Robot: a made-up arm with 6 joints. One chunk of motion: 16 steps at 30 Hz.
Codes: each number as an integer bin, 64 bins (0 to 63) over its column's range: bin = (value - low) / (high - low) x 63, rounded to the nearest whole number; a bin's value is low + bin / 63 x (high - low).
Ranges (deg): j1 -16..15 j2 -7..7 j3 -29..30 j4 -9..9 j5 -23..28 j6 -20..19
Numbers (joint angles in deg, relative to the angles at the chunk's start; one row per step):
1: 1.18 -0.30 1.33 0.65 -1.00 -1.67
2: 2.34 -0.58 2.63 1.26 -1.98 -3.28
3: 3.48 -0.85 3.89 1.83 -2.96 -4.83
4: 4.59 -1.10 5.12 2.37 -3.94 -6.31
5: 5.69 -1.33 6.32 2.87 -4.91 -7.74
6: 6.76 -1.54 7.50 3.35 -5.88 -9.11
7: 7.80 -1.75 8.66 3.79 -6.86 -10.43
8: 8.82 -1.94 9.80 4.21 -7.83 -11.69
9: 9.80 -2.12 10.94 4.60 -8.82 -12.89
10: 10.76 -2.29 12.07 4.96 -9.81 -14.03
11: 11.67 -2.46 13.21 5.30 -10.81 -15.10
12: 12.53 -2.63 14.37 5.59 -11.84 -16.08
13: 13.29 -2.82 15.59 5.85 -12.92 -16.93
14: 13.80 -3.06 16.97 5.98 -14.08 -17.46
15: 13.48 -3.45 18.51 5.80 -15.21 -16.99
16: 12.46 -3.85 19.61 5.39 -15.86 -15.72
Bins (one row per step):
1: 35 30 32 34 27 30
2: 37 29 34 36 26 27
3: 40 28 35 38 25 25
4: 42 27 36 40 24 22
5: 44 26 38 42 22 20
6: 46 25 39 43 21 18
7: 48 24 40 45 20 15
8: 50 23 41 46 19 13
9: 52 22 43 48 18 11
10: 54 21 44 49 16 10
11: 56 20 45 50 15 8
12: 58 20 46 51 14 6
13: 60 19 48 52 12 5
14: 61 18 49 52 11 4
15: 60 16 51 52 10 5
16: 58 14 52 50 9 7

